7 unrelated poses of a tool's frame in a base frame.
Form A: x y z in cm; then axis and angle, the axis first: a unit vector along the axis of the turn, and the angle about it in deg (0 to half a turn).
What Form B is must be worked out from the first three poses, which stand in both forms.
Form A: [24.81, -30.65, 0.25, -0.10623, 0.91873, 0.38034, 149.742]
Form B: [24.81, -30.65, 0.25, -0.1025, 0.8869, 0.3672, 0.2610]
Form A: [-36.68, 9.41, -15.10, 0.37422, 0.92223, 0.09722, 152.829]
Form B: [-36.68, 9.41, -15.10, 0.3637, 0.8964, 0.0945, 0.2349]
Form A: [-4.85, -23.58, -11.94, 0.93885, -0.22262, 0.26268, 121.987]
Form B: [-4.85, -23.58, -11.94, 0.8211, -0.1947, 0.2297, 0.4849]
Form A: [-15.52, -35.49, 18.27, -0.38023, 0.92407, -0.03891, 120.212]
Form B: [-15.52, -35.49, 18.27, -0.3296, 0.8011, -0.0337, 0.4984]
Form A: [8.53, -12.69, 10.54, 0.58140, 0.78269, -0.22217, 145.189]
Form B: [8.53, -12.69, 10.54, 0.5548, 0.7469, -0.2120, 0.2991]
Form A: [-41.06, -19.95, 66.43, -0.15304, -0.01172, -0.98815, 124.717]
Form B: [-41.06, -19.95, 66.43, -0.1356, -0.0104, -0.8754, 0.4639]
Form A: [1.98, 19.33, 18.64, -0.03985, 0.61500, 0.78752, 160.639]
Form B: [1.98, 19.33, 18.64, -0.0393, 0.6062, 0.7763, 0.1682]
